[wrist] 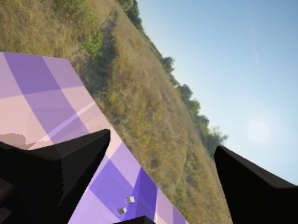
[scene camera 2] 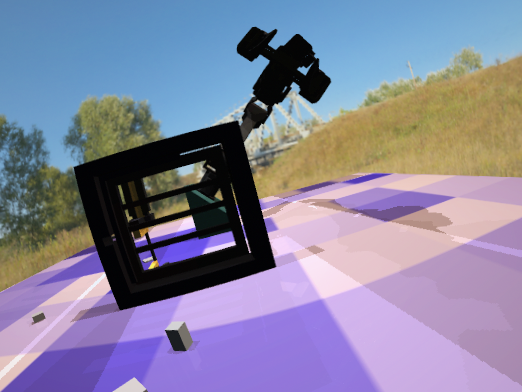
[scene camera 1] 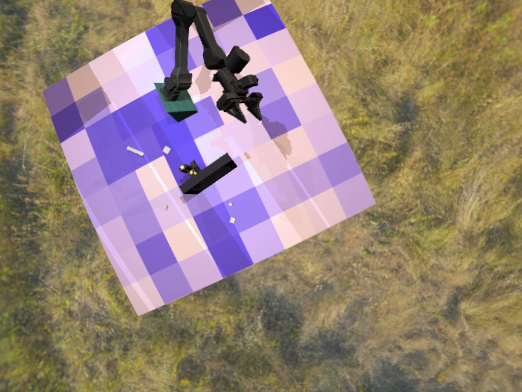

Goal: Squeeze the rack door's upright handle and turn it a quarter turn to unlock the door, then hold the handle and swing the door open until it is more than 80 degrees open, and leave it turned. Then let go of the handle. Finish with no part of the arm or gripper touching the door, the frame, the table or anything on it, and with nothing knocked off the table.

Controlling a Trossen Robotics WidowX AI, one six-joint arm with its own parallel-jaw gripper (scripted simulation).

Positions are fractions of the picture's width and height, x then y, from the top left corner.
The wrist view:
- my gripper: 0.55,0.64
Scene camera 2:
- my gripper: 0.57,0.12
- black rack frame: 0.18,0.45
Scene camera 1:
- my gripper: 0.49,0.31
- black rack frame: 0.36,0.48
